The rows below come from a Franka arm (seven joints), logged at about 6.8 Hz.
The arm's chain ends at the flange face. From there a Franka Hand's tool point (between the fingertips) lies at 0.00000 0.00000 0.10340 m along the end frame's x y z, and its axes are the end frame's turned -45 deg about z.
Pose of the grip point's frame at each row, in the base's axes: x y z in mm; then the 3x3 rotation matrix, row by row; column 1 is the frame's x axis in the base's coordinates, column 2 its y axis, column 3 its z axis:
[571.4 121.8 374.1], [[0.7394 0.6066 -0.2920], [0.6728 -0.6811 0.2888], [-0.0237 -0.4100 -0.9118]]
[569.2 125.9 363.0], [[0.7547 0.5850 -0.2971], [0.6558 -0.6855 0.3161], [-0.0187 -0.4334 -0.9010]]
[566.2 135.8 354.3], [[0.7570 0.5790 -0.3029], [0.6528 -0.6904 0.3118], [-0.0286 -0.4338 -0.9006]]
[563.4 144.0 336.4], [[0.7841 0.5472 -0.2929], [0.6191 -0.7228 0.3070], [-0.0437 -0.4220 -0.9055]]
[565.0 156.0 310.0], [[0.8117 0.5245 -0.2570], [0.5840 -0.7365 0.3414], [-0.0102 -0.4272 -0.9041]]
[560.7 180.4 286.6], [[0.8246 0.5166 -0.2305], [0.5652 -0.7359 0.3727], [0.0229 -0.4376 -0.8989]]
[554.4 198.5 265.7], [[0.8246 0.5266 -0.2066], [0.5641 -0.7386 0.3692], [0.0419 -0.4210 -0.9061]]
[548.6 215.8 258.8], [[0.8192 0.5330 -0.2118], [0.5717 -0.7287 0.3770], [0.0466 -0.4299 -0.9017]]
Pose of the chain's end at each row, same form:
[601.6 91.9 468.4], [[0.9518 -0.0939 -0.2920], [-0.0059 -0.9574 0.2888], [-0.3067 -0.2732 -0.9118]]
[599.9 93.2 456.2], [[0.9473 -0.1200 -0.2971], [-0.0210 -0.9484 0.3161], [-0.3197 -0.2932 -0.9010]]
[597.5 103.6 447.4], [[0.9447 -0.1259 -0.3029], [-0.0266 -0.9498 0.3118], [-0.3270 -0.2865 -0.9006]]
[593.7 112.3 430.0], [[0.9414 -0.1675 -0.2929], [-0.0733 -0.9489 0.3070], [-0.3293 -0.2675 -0.9055]]
[591.6 120.7 403.5], [[0.9448 -0.2031 -0.2570], [-0.1078 -0.9337 0.3414], [-0.3093 -0.2949 -0.9041]]
[584.5 141.9 379.5], [[0.9484 -0.2178 -0.2305], [-0.1207 -0.9200 0.3727], [-0.2932 -0.3256 -0.8989]]
[575.8 160.3 359.4], [[0.9554 -0.2107 -0.2066], [-0.1234 -0.9211 0.3692], [-0.2681 -0.3273 -0.9061]]
[570.5 176.8 352.0], [[0.9561 -0.2024 -0.2118], [-0.1110 -0.9195 0.3770], [-0.2710 -0.3369 -0.9017]]

